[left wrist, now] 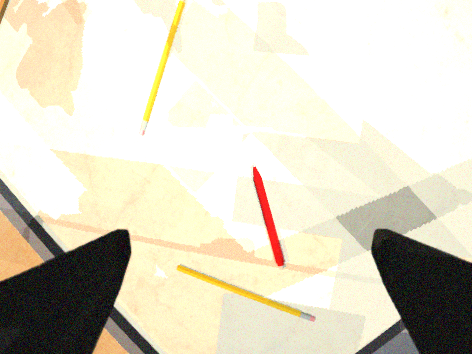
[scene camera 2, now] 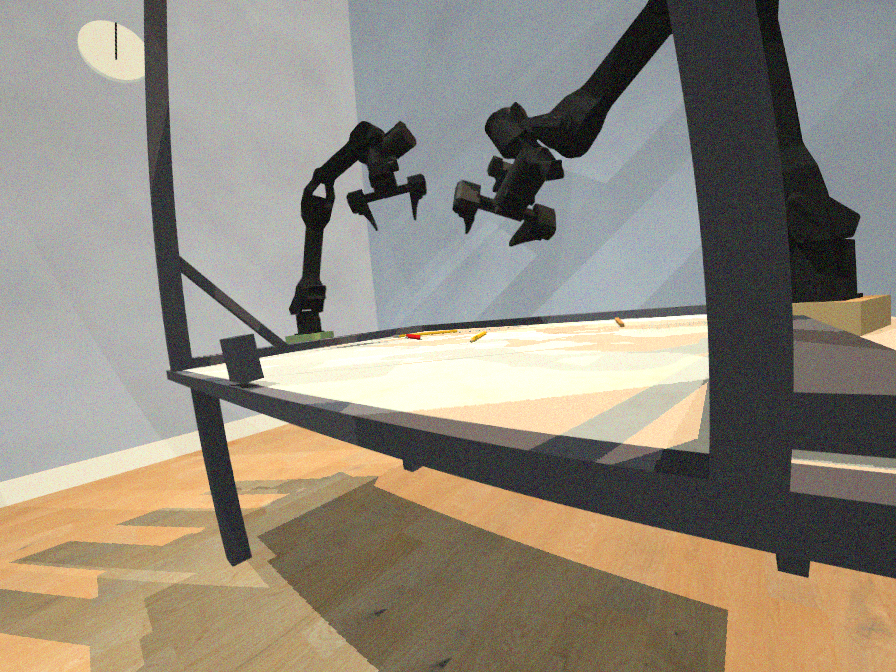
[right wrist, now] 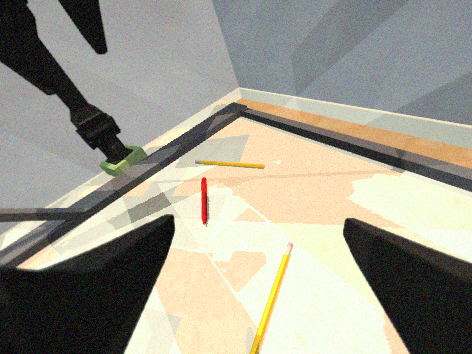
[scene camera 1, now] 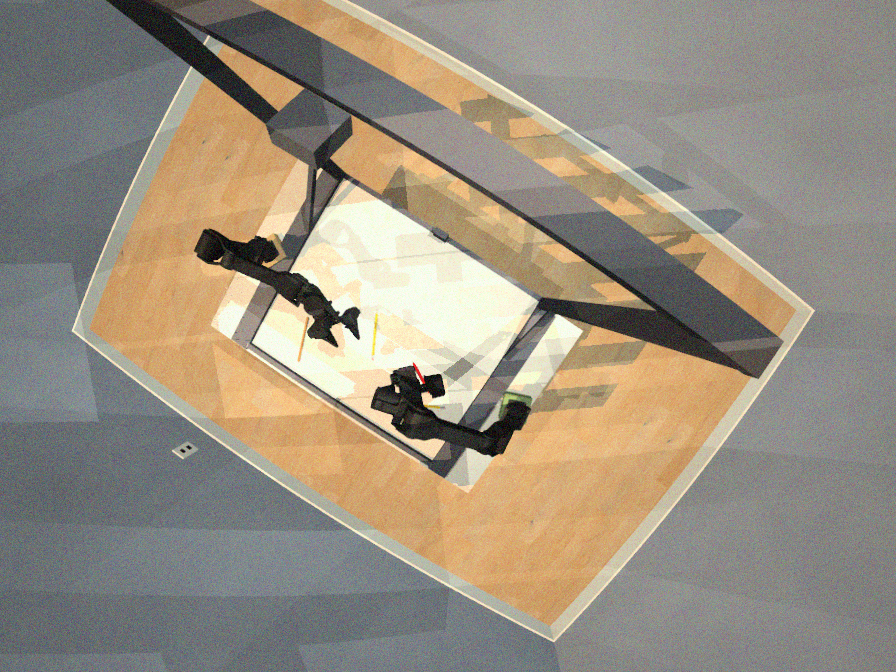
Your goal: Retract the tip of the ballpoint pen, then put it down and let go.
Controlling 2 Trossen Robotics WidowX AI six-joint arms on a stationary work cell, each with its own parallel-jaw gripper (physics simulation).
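Places are measured from the left arm's base along level axes (x back, y right, z up), in metres.
Pixels of known places: left gripper, fingertip midpoint: (left wrist: 252,241) (scene camera 2: 396,224) (right wrist: 76,75); right gripper, fingertip midpoint: (scene camera 2: 488,238) (right wrist: 258,224) (scene camera 1: 348,343); left arm's base, link origin: (scene camera 2: 309,333) (right wrist: 119,156) (scene camera 1: 515,409); right arm's base, link origin: (scene camera 2: 817,300) (scene camera 1: 268,251).
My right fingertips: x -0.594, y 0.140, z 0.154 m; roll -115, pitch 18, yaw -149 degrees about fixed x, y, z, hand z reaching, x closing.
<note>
For each thing: its top centre in the pictures, then the offset to it from my right fingertips. Level surfaces: height alone.
- red pen, top centre: (left wrist: 268,218) (right wrist: 202,196) (scene camera 2: 412,334) (scene camera 1: 421,378) dx +0.237, dy -0.107, dz -0.181 m
- white table, surface height: dz -0.193 m
- orange stick, top centre: (scene camera 2: 619,320) (scene camera 1: 302,339) dx -0.234, dy -0.065, dz -0.186 m
The red pen (scene camera 1: 418,373) (scene camera 2: 413,336) (left wrist: 268,220) (right wrist: 204,200) lies flat on the white table (scene camera 1: 427,289) (scene camera 2: 361,376). Its tapered end points up in the left wrist view; whether a tip sticks out is too small to tell. My left gripper (scene camera 1: 411,389) (scene camera 2: 395,224) (left wrist: 252,241) is open and empty, high above the table, with the pen in view between its fingers in the left wrist view. The left arm partly covers the pen in scene camera 1. My right gripper (scene camera 1: 347,342) (scene camera 2: 489,238) (right wrist: 258,224) is open and empty, high above the table and away from the pen.
One yellow pencil (scene camera 1: 435,406) (scene camera 2: 437,332) (left wrist: 245,292) (right wrist: 230,164) lies near the pen's blunt end. Another yellow pencil (scene camera 1: 374,336) (scene camera 2: 478,337) (left wrist: 162,70) (right wrist: 272,302) lies between the arms. An orange stick (scene camera 1: 303,339) (scene camera 2: 619,322) lies by the right arm. Dark rails edge the table.
</note>
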